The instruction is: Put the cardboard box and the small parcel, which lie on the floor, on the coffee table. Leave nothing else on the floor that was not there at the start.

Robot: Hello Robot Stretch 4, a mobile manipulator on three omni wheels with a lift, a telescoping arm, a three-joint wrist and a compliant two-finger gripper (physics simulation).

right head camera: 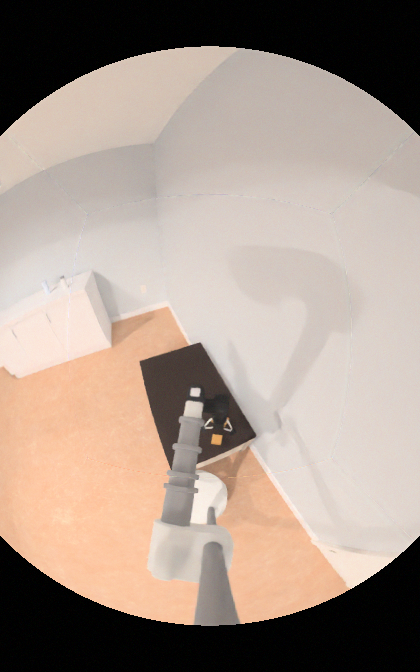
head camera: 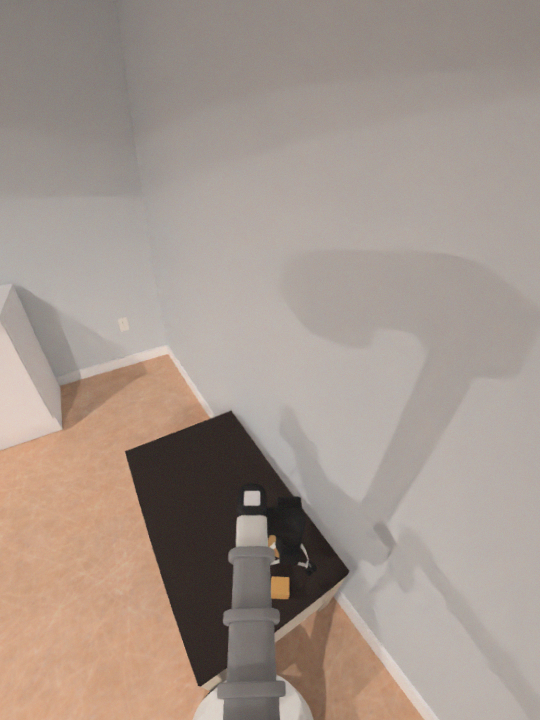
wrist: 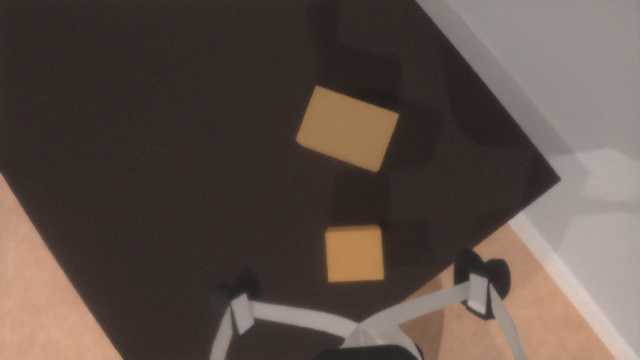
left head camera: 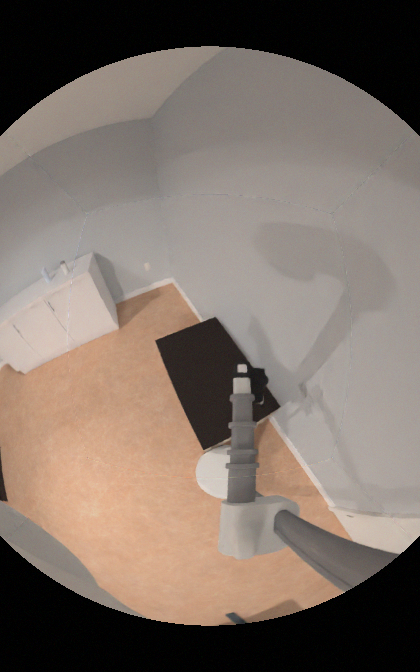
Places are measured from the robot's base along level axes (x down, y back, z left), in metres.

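Where they show: gripper, fingertip midpoint: (head camera: 282, 571) (wrist: 356, 281).
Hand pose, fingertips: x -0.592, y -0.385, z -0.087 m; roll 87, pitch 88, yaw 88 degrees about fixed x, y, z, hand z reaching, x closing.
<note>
Things, the pixels of their top centre, and the offset from my fingertips. Level surfaces: height alone.
- cardboard box, middle of its top: (wrist: 347, 127) (head camera: 280, 543) dx +0.120, dy -0.125, dz -0.010 m
- coffee table, its level: dx +0.170 m
- small parcel, middle of its top: (wrist: 354, 255) (head camera: 280, 585) dx +0.120, dy +0.005, dz +0.000 m
- Wooden floor, its level: dx +0.620 m
The cardboard box (wrist: 347, 129), light brown, lies flat on the dark top of the coffee table (head camera: 180, 494) (left head camera: 187, 370) (right head camera: 167, 385) (wrist: 150, 150). In the head view a small part of it shows beside the arm; the gripper and arm hide the rest. The small parcel (head camera: 280, 587) (right head camera: 216, 439) (wrist: 355, 256), more orange, lies on the table apart from the box, nearer the table's short end. My gripper (wrist: 356, 281) (right head camera: 219, 426) is open and empty above the table, its fingers spread wide, clear of both things.
A white cabinet (head camera: 23, 378) (left head camera: 60, 320) (right head camera: 55, 330) with two small items on top stands at the far left. The grey wall (head camera: 348, 203) runs along the table's right long side. Wooden floor (head camera: 75, 569) lies to the table's left.
</note>
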